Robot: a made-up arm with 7 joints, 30 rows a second.
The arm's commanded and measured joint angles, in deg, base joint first. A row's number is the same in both.
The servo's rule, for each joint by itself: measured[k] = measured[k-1] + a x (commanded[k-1-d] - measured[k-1]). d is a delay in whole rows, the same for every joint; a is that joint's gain. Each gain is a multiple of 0.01, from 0.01 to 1. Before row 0 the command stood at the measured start. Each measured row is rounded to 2 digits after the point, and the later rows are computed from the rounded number. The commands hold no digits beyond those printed.
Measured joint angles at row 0:
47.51, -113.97, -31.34, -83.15, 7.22, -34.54, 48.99
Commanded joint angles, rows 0 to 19:
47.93, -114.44, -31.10, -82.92, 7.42, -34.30, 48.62
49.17, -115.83, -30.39, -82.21, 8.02, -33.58, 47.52
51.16, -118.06, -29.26, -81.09, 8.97, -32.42, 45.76
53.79, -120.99, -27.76, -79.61, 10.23, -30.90, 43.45
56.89, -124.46, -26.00, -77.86, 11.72, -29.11, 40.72
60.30, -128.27, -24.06, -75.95, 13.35, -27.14, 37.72
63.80, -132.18, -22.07, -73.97, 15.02, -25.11, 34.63
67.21, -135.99, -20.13, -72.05, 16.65, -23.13, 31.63
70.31, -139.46, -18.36, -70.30, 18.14, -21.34, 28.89
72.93, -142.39, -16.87, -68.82, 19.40, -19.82, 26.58
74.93, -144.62, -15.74, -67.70, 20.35, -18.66, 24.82
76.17, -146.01, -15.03, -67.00, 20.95, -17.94, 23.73
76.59, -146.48, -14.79, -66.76, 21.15, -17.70, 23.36
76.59, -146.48, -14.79, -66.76, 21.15, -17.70, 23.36
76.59, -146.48, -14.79, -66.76, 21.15, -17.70, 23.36
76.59, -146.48, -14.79, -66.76, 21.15, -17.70, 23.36
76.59, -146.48, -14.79, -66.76, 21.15, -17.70, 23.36
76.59, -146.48, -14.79, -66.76, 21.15, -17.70, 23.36
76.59, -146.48, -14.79, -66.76, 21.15, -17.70, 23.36
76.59, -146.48, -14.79, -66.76, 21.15, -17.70, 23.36
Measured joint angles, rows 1 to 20:
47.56, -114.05, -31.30, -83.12, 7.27, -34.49, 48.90
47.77, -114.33, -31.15, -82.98, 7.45, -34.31, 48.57
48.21, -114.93, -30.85, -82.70, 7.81, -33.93, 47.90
48.94, -115.90, -30.36, -82.24, 8.39, -33.32, 46.83
49.97, -117.27, -29.66, -81.58, 9.19, -32.48, 45.36
51.31, -119.03, -28.76, -80.74, 10.19, -31.41, 43.53
52.93, -121.13, -27.69, -79.72, 11.35, -30.15, 41.39
54.79, -123.51, -26.48, -78.57, 12.62, -28.75, 39.05
56.81, -126.06, -25.18, -77.33, 13.94, -27.27, 36.61
58.91, -128.67, -23.85, -76.05, 15.25, -25.78, 34.20
60.99, -131.22, -22.55, -74.80, 16.47, -24.36, 31.95
62.96, -133.59, -21.35, -73.63, 17.55, -23.08, 29.98
64.73, -135.65, -20.30, -72.60, 18.41, -22.00, 28.39
66.27, -137.38, -19.42, -71.72, 19.07, -21.14, 27.18
67.61, -138.84, -18.68, -70.98, 19.57, -20.45, 26.26
68.78, -140.06, -18.06, -70.35, 19.95, -19.90, 25.56
69.80, -141.09, -17.54, -69.81, 20.24, -19.46, 25.03
70.68, -141.95, -17.10, -69.35, 20.46, -19.11, 24.63
71.45, -142.67, -16.73, -68.96, 20.63, -18.83, 24.33
72.12, -143.28, -16.42, -68.63, 20.75, -18.60, 24.10
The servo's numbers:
d 0
a 0.13 0.16 0.16 0.15 0.24 0.20 0.24

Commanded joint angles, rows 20 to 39:
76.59, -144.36, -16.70, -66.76, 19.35, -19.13, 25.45
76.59, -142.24, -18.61, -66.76, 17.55, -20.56, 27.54
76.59, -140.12, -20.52, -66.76, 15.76, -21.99, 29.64
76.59, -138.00, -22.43, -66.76, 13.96, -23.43, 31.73
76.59, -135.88, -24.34, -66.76, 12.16, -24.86, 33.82
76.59, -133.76, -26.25, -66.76, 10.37, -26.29, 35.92
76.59, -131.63, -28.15, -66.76, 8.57, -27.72, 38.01
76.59, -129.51, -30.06, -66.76, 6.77, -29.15, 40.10
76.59, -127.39, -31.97, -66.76, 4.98, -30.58, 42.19
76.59, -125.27, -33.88, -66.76, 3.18, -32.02, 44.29
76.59, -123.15, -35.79, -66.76, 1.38, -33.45, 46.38
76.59, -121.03, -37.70, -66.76, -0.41, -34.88, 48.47
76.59, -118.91, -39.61, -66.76, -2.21, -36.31, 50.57
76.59, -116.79, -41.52, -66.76, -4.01, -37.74, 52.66
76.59, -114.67, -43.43, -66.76, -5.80, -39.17, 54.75
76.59, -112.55, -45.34, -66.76, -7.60, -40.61, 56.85
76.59, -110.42, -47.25, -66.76, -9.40, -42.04, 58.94
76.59, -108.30, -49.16, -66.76, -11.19, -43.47, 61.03
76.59, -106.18, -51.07, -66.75, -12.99, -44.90, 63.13
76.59, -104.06, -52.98, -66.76, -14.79, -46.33, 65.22
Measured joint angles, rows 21 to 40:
72.70, -143.45, -16.46, -68.35, 20.41, -18.71, 24.42
73.21, -143.26, -16.80, -68.11, 19.72, -19.08, 25.17
73.65, -142.76, -17.40, -67.91, 18.77, -19.66, 26.24
74.03, -142.00, -18.20, -67.74, 17.62, -20.41, 27.56
74.36, -141.02, -19.18, -67.59, 16.31, -21.30, 29.06
74.65, -139.86, -20.31, -67.47, 14.88, -22.30, 30.71
74.90, -138.54, -21.56, -67.36, 13.37, -23.38, 32.46
75.12, -137.10, -22.92, -67.27, 11.79, -24.53, 34.29
75.31, -135.55, -24.37, -67.19, 10.16, -25.74, 36.19
75.48, -133.91, -25.89, -67.13, 8.48, -27.00, 38.13
75.62, -132.19, -27.47, -67.07, 6.78, -28.29, 40.11
75.75, -130.40, -29.11, -67.02, 5.05, -29.61, 42.12
75.86, -128.56, -30.79, -66.98, 3.31, -30.95, 44.15
75.95, -126.68, -32.51, -66.95, 1.55, -32.31, 46.19
76.03, -124.76, -34.26, -66.92, -0.21, -33.68, 48.24
76.10, -122.81, -36.03, -66.90, -1.98, -35.07, 50.31
76.16, -120.83, -37.83, -66.88, -3.76, -36.46, 52.38
76.22, -118.83, -39.64, -66.86, -5.54, -37.86, 54.46
76.27, -116.81, -41.47, -66.84, -7.33, -39.27, 56.54
76.31, -114.77, -43.31, -66.83, -9.12, -40.68, 58.62

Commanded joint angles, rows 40 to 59:
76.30, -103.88, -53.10, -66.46, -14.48, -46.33, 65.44
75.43, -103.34, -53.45, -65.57, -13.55, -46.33, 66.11
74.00, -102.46, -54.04, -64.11, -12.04, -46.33, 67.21
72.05, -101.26, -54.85, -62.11, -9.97, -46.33, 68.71
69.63, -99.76, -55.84, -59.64, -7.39, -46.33, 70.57
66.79, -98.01, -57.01, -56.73, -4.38, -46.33, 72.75
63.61, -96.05, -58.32, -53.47, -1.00, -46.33, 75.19
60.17, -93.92, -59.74, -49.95, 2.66, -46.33, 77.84
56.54, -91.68, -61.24, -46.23, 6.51, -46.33, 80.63
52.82, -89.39, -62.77, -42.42, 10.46, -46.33, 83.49
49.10, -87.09, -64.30, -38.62, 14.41, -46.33, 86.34
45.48, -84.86, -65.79, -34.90, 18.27, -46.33, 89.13
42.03, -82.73, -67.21, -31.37, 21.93, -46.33, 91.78
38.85, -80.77, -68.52, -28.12, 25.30, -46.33, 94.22
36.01, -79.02, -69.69, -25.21, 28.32, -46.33, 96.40
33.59, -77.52, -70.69, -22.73, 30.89, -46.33, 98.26
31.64, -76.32, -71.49, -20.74, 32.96, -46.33, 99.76
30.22, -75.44, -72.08, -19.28, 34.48, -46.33, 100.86
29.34, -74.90, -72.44, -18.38, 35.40, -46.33, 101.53
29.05, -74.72, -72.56, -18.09, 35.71, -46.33, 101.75
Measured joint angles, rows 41 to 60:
76.31, -113.03, -44.88, -66.77, -10.41, -41.81, 60.26
76.20, -111.48, -46.25, -66.59, -11.16, -42.71, 61.66
75.91, -110.04, -47.50, -66.22, -11.37, -43.43, 62.99
75.41, -108.64, -48.68, -65.60, -11.03, -44.01, 64.36
74.66, -107.22, -49.83, -64.71, -10.16, -44.47, 65.85
73.64, -105.75, -50.98, -63.51, -8.77, -44.84, 67.51
72.34, -104.20, -52.15, -62.00, -6.91, -45.14, 69.35
70.76, -102.56, -53.36, -60.19, -4.61, -45.38, 71.39
68.91, -100.82, -54.62, -58.10, -1.94, -45.57, 73.61
66.82, -98.99, -55.92, -55.75, 1.04, -45.72, 75.98
64.52, -97.09, -57.26, -53.18, 4.25, -45.84, 78.47
62.04, -95.13, -58.62, -50.44, 7.61, -45.94, 81.03
59.44, -93.15, -59.99, -47.58, 11.05, -46.02, 83.61
56.76, -91.17, -61.35, -44.66, 14.47, -46.08, 86.16
54.06, -89.23, -62.68, -41.74, 17.79, -46.13, 88.62
51.40, -87.36, -63.96, -38.89, 20.93, -46.17, 90.93
48.83, -85.59, -65.16, -36.17, 23.82, -46.20, 93.05
46.41, -83.97, -66.27, -33.64, 26.38, -46.23, 94.92
44.19, -82.52, -67.26, -31.35, 28.54, -46.25, 96.51
42.22, -81.27, -68.11, -29.36, 30.26, -46.27, 97.77

